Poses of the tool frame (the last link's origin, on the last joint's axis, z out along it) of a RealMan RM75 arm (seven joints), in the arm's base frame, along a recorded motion.
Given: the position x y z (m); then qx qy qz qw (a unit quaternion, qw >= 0).
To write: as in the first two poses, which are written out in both.
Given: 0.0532 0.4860 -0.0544 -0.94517 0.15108 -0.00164 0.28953
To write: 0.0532 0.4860 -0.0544 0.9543 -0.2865 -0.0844 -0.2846 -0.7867 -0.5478
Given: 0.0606 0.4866 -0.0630 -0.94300 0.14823 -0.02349 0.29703
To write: 0.0606 0.4866 -0.0630 0.9550 -0.2935 -0.0438 -0.2656 -0.7796 -0.5672
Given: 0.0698 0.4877 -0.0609 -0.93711 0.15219 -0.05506 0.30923
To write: 0.0698 0.4877 -0.0609 0.9476 -0.3193 0.0091 -0.2512 -0.7624 -0.5963
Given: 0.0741 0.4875 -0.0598 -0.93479 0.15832 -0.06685 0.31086
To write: 0.0741 0.4875 -0.0598 0.9409 -0.3376 0.0266 -0.2544 -0.7566 -0.6023
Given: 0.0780 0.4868 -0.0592 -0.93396 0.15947 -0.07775 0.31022
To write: 0.0780 0.4868 -0.0592 0.9370 -0.3461 0.0463 -0.2496 -0.7567 -0.6043
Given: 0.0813 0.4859 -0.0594 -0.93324 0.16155 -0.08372 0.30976
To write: 0.0813 0.4859 -0.0594 0.9338 -0.3534 0.0562 -0.2497 -0.7559 -0.6052
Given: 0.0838 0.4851 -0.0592 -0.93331 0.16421 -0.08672 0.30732
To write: 0.0838 0.4851 -0.0592 0.9310 -0.3598 0.0609 -0.2532 -0.7572 -0.6021
